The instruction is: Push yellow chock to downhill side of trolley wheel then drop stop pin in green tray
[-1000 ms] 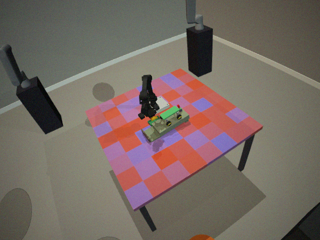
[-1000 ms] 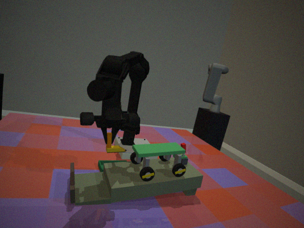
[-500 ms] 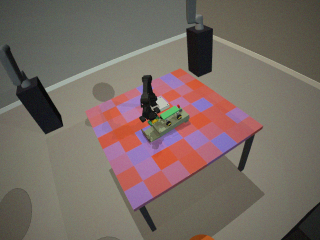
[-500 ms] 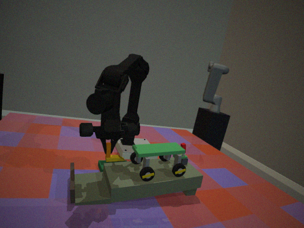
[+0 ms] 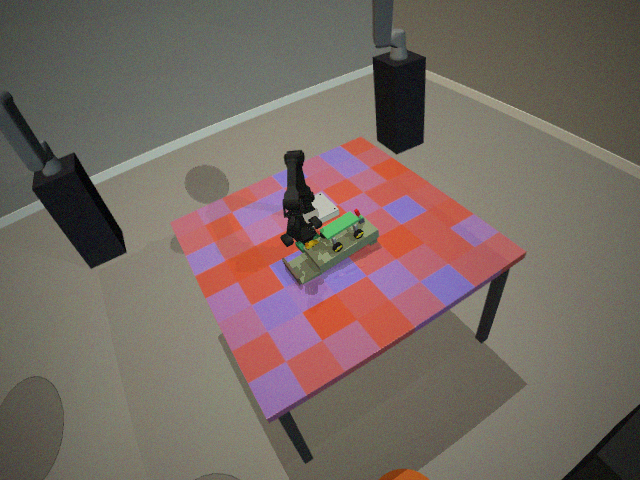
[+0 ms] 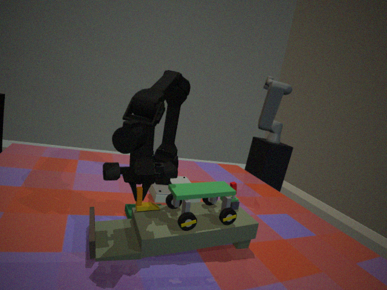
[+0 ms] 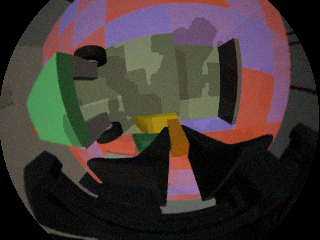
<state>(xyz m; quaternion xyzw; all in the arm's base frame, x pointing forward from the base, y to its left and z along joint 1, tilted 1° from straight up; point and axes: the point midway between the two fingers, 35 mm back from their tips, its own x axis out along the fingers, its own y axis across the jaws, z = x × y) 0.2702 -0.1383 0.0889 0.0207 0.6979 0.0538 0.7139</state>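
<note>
Now: gripper tip 2 cm short of the red-headed stop pin, 27 cm to the right of it and 4 cm below it. From my gripper tip the other things lie so: yellow chock: 2 cm to the left, 1 cm below; then dark end board: 6 cm ahead, 11 cm to the right, 6 cm below; then green tray: 7 cm behind, 4 cm to the left, 10 cm below.
</note>
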